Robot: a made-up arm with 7 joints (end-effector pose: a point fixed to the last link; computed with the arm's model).
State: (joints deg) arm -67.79 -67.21 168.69 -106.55 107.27 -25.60 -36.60
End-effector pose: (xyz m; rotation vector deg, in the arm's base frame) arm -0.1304 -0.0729 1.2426 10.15 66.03 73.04
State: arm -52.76 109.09 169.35 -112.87 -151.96 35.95 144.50
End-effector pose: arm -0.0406 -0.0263 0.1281 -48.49 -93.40 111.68
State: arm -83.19 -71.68 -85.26 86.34 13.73 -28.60 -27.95
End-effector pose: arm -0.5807 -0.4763 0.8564 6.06 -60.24 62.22
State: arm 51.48 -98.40 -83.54 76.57 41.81 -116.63 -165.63
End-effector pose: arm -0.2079 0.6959 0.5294 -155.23 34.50 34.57
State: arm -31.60 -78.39 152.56 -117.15 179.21 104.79 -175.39
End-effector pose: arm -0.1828 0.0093 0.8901 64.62 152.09 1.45
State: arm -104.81 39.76 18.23 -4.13 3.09 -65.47 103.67
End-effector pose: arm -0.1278 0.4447 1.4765 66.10 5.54 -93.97
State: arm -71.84 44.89 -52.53 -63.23 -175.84 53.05 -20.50
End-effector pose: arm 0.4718 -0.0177 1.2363 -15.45 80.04 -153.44
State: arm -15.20 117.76 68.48 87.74 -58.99 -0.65 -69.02
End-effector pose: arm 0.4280 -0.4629 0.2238 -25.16 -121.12 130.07
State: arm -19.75 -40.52 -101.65 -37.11 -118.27 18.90 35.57
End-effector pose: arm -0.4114 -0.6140 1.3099 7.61 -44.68 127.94
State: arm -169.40 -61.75 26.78 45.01 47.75 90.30 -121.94
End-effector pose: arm 0.5625 0.1998 1.1550 -60.63 146.40 76.59
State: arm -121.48 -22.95 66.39 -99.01 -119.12 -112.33 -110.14
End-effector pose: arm -0.0351 -0.5646 0.9409 5.08 74.29 -80.07
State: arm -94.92 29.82 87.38 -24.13 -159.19 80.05 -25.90
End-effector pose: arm -0.3685 0.3424 1.3125 -112.45 -11.27 68.51
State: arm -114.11 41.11 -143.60 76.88 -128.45 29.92 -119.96
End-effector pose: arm -0.2534 -0.0351 1.3975 27.99 15.62 84.18
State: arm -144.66 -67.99 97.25 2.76 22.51 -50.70 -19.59
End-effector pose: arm 0.7270 -0.6060 1.0048 77.35 29.41 -63.25
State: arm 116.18 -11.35 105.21 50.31 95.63 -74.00 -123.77
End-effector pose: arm -0.2793 0.3131 1.3903 -43.77 -40.98 107.07
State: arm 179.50 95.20 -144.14 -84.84 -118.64 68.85 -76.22
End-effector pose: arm -0.4065 0.3856 0.2439 -46.77 -51.68 -78.55
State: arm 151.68 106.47 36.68 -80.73 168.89 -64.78 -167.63
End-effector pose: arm -0.5051 -0.5982 0.8244 -1.28 -78.75 89.14
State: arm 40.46 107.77 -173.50 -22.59 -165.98 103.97 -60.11
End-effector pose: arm 0.3971 -0.4774 0.0914 3.02 -107.54 11.98
